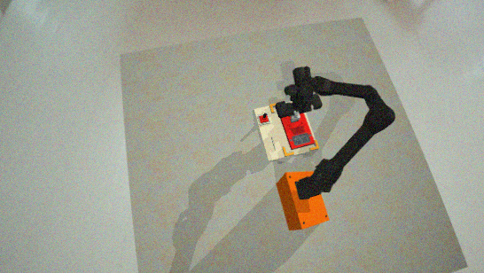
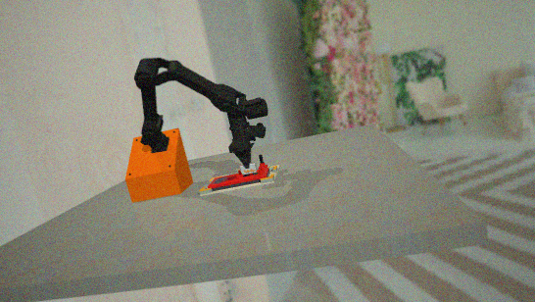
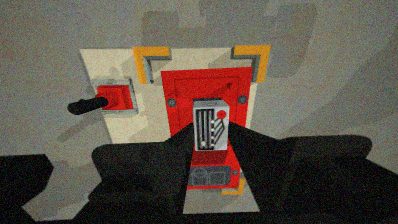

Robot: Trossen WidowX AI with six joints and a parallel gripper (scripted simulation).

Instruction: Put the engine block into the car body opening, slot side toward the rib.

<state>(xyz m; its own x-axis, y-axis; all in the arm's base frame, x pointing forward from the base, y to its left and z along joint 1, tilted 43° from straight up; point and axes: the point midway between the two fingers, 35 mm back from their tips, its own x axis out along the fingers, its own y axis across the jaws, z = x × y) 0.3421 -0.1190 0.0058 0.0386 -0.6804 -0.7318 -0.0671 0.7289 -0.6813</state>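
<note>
Now: the cream base plate 40 mm below my gripper tip, 40 mm behind it and 30 mm to the left of it. The rest, counted from my gripper tip: engine block (10 mm below); black peg (130 mm to the left, 20 mm below, 20 mm ahead).
</note>
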